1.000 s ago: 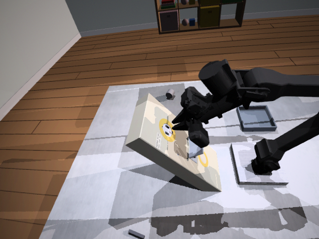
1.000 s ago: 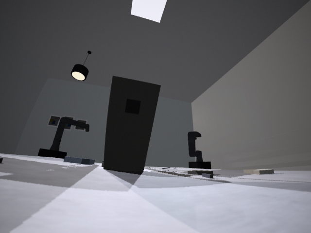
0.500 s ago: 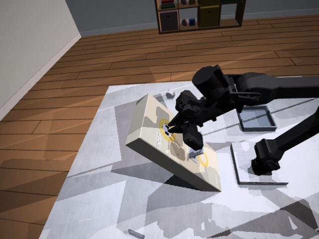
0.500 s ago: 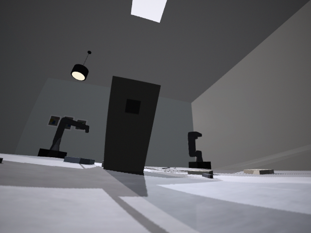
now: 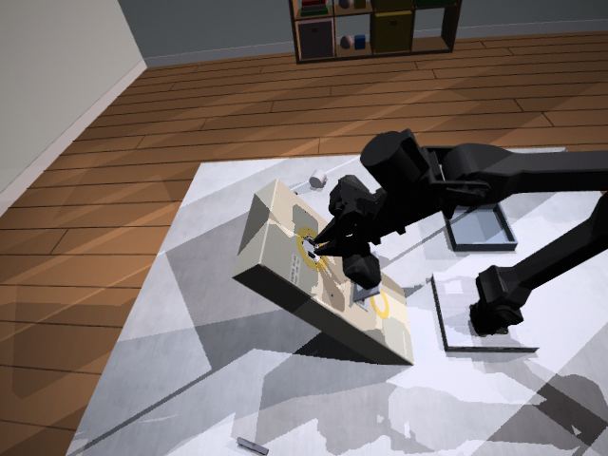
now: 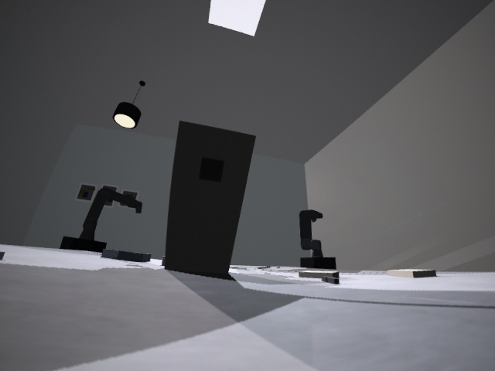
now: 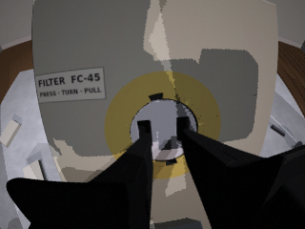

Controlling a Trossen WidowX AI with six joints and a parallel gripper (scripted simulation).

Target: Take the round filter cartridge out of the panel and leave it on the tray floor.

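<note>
The round filter cartridge is 20 mm ahead of my gripper tip and 10 mm below it. Round my gripper tip: grey tray (390 mm behind, 290 mm to the right, 270 mm below); small grey cylinder (500 mm to the right, 250 mm below, 50 mm ahead).
</note>
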